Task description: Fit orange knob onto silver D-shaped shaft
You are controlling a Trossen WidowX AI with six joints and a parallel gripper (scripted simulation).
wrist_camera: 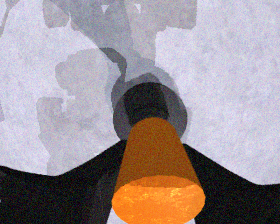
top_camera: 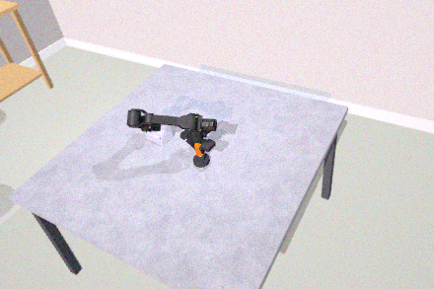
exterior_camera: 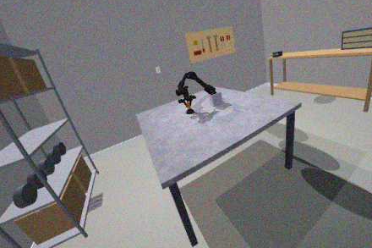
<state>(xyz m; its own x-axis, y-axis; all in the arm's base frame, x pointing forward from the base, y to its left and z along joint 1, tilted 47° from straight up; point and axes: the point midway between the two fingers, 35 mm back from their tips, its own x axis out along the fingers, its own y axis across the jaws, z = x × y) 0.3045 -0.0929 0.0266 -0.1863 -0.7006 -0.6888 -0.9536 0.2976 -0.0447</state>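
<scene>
Now: gripper tip 3 cm below the orange knob. The rest, counted from my gripper tip: dark round pedestal (4 cm below).
</scene>
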